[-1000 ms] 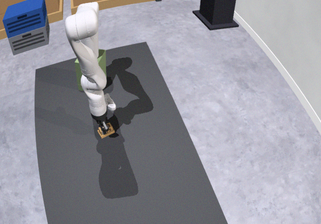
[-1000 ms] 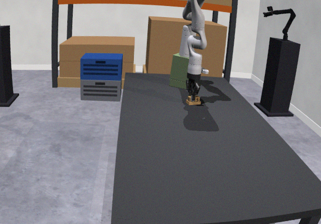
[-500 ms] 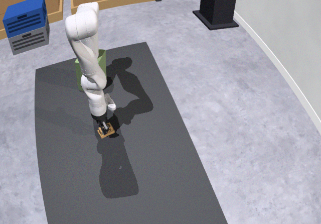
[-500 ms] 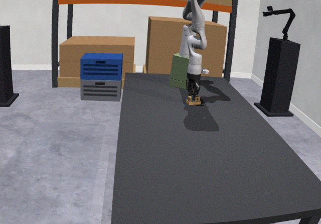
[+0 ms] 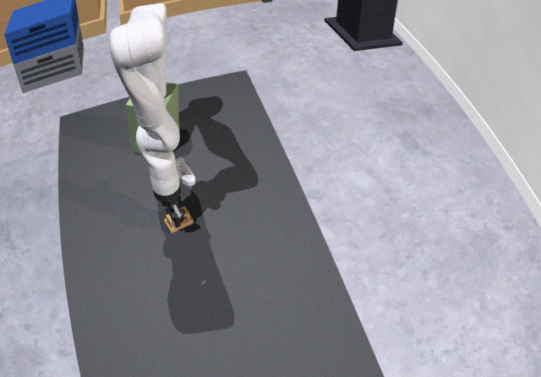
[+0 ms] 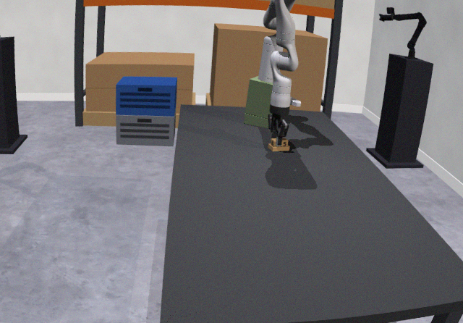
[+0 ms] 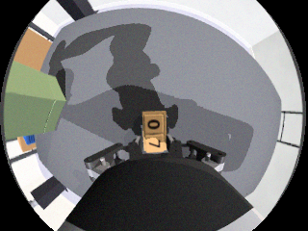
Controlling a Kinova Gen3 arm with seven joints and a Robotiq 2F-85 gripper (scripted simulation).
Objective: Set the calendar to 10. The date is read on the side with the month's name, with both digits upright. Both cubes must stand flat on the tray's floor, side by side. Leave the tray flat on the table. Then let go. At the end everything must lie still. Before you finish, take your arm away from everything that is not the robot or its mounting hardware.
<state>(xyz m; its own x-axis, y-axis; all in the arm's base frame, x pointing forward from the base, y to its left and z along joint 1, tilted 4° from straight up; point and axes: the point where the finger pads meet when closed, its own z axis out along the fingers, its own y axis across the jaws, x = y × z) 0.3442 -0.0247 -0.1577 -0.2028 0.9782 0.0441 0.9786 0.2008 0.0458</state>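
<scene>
Right now my hand is 30 mm above the wooden calendar tray and 10 mm to the right of it.
</scene>
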